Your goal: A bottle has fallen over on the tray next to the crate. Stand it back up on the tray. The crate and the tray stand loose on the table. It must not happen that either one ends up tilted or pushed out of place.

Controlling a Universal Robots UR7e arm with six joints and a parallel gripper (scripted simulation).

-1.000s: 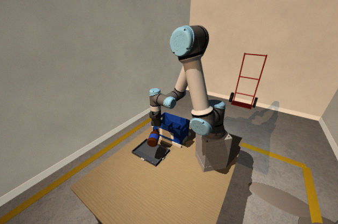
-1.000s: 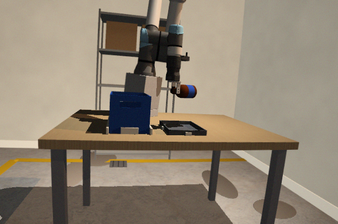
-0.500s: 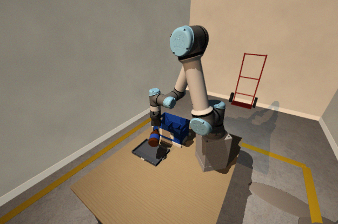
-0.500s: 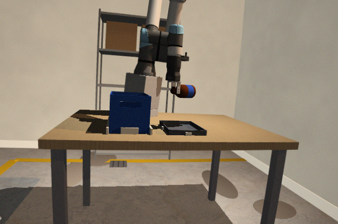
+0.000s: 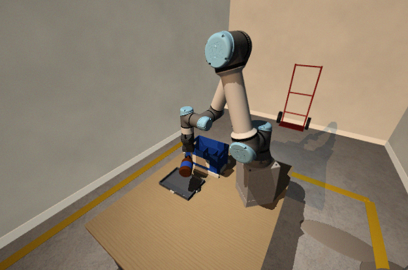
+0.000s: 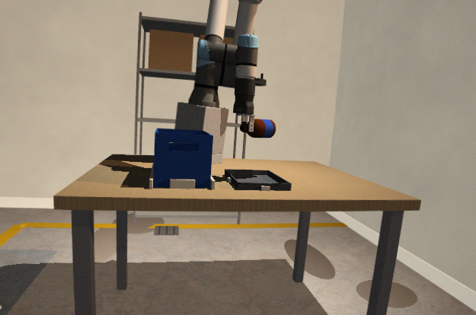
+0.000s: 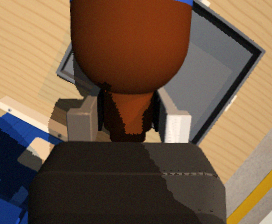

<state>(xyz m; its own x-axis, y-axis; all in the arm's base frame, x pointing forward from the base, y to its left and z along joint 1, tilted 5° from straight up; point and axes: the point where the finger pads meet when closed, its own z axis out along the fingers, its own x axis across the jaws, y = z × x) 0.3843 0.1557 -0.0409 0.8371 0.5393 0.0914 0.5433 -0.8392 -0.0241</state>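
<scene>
Right now my hand is 3 cm past the brown bottle, 4 cm to the right of it and 1 cm above it. The rest, counted from my hand: tray 3 cm ahead, 4 cm to the left, 19 cm below; blue crate 2 cm ahead, 24 cm to the right, 12 cm below.
</scene>
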